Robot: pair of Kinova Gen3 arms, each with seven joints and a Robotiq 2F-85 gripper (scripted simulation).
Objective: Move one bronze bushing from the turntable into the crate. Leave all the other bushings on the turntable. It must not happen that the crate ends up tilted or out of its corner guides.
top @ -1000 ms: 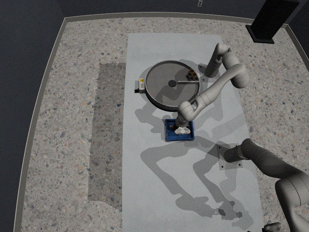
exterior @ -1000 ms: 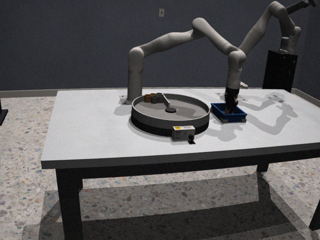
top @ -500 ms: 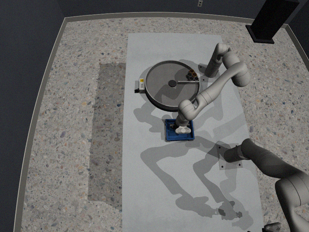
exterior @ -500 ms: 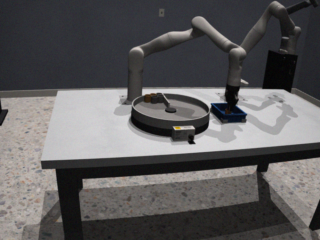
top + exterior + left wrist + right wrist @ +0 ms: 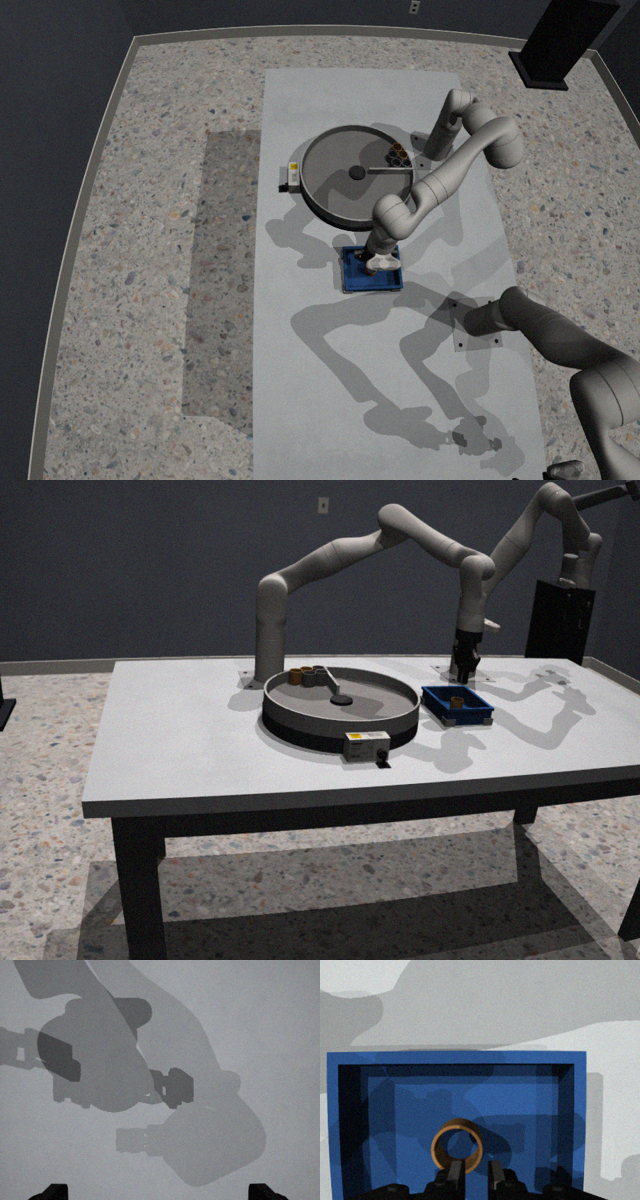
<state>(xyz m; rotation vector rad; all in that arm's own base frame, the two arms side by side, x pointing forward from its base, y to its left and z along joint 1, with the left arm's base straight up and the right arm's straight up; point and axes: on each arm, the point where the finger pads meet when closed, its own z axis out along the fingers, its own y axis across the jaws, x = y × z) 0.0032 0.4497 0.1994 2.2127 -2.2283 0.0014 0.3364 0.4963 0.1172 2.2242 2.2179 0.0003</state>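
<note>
Right now my right hand is 20 mm past the blue crate and 90 mm above it.
</note>
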